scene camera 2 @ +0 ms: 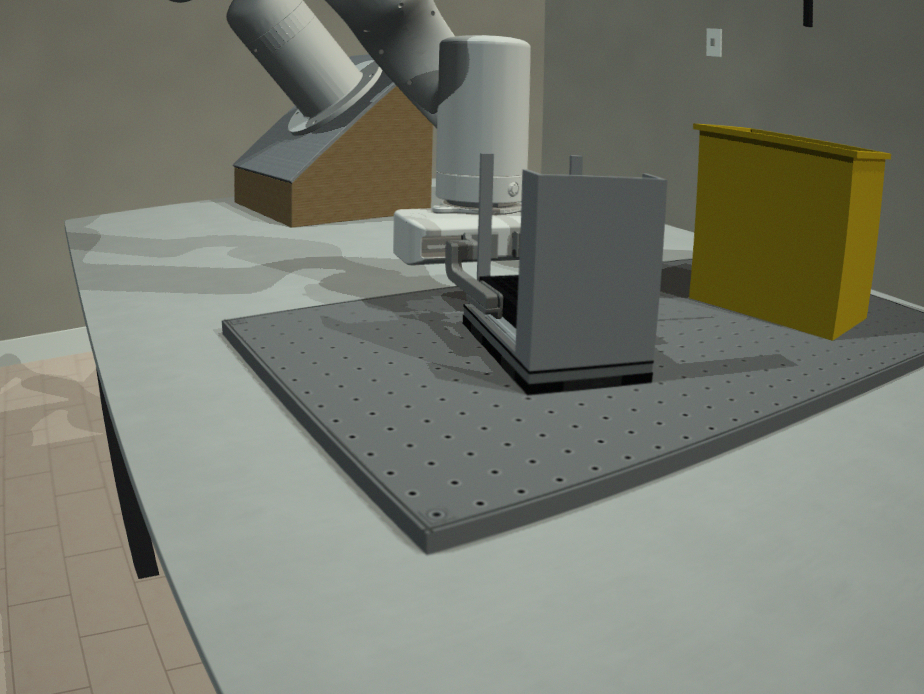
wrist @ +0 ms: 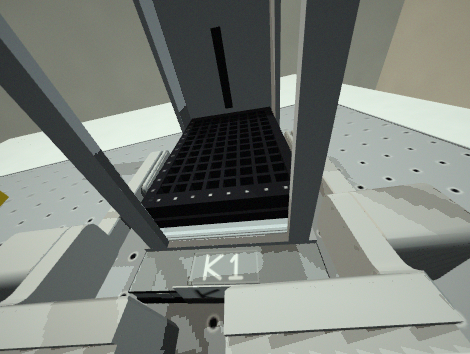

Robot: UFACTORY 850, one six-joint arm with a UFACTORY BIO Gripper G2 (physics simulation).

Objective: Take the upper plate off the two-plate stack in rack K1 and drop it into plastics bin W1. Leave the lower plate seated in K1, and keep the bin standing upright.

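Note:
Rack K1 stands upright with tall corner posts, its label facing the wrist camera. The black upper plate, with a grid of square wells, lies level low in the rack. The pale lower plate shows as a thin strip beneath it, with no clear gap between them. My gripper is shut on the upper plate, one finger against each long side; in the scene view the far finger is hidden behind the rack. The yellow plastics bin W1 stands upright to the right of the rack.
The rack and bin stand on a dark perforated board on the pale table. The arm's wood-sided wedge base is at the back left. The rack's front posts and solid back panel rise around the plates.

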